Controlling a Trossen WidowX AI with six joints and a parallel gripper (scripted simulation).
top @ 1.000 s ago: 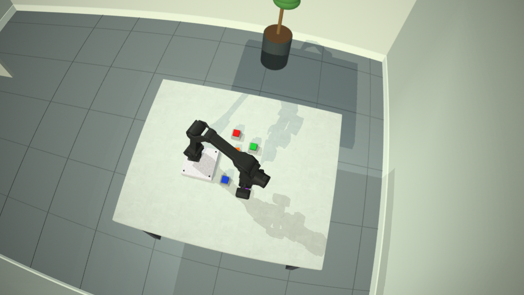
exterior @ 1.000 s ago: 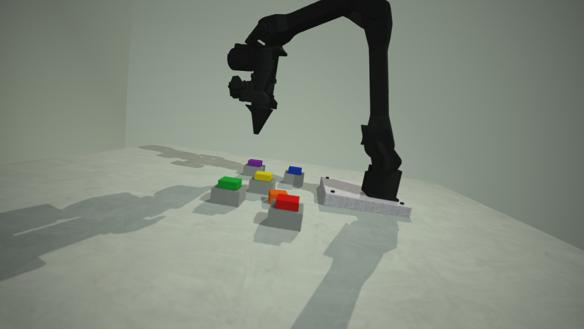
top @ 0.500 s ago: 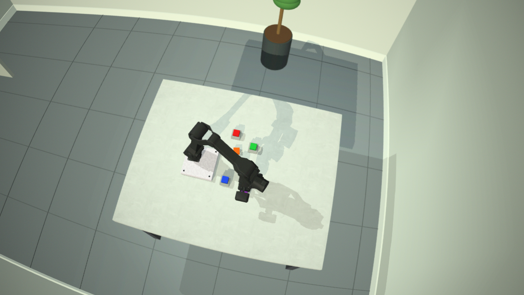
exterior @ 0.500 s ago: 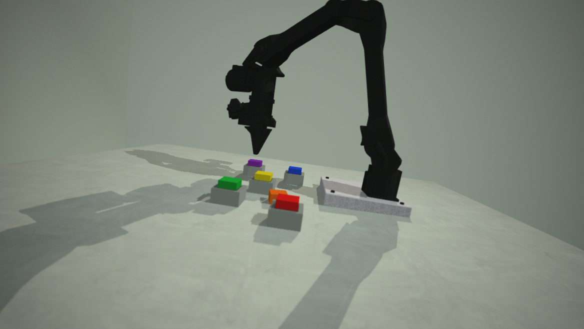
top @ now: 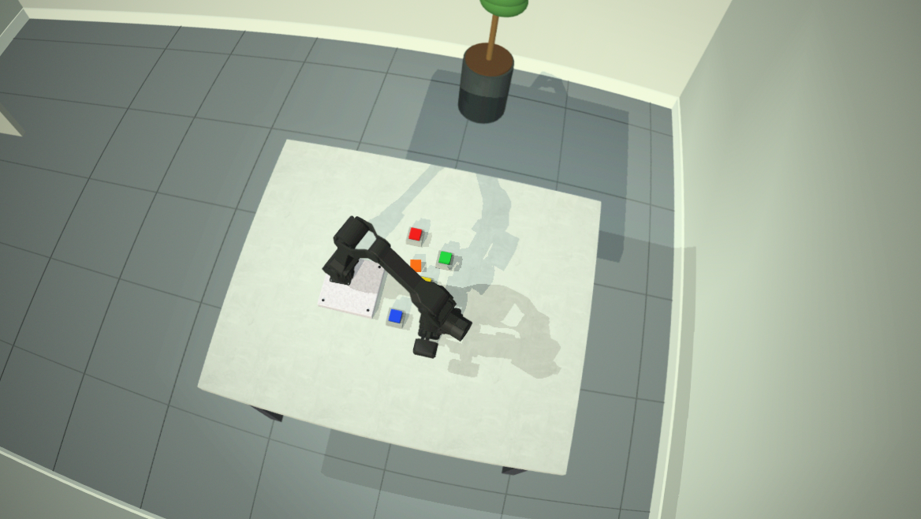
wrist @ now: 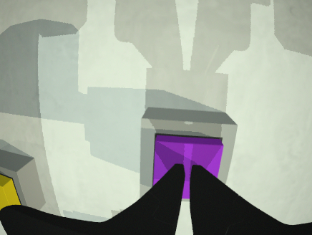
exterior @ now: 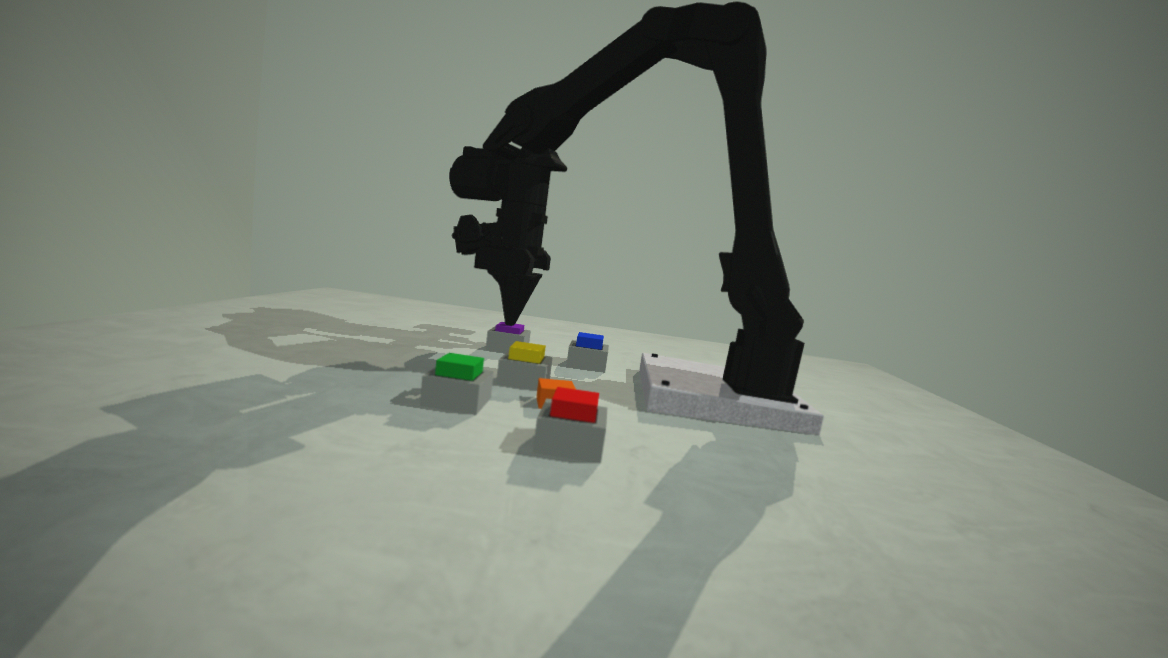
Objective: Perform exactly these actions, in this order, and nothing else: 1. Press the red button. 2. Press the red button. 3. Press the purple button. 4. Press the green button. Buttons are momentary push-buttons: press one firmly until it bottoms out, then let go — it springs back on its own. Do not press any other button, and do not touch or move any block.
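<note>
My gripper tip is 1 cm above the purple button. The rest, counted from my gripper tip: orange block 8 cm behind, 20 cm to the left, 2 cm below; then blue button 11 cm behind, 3 cm to the left; then yellow button 5 cm behind, 14 cm to the left.
</note>
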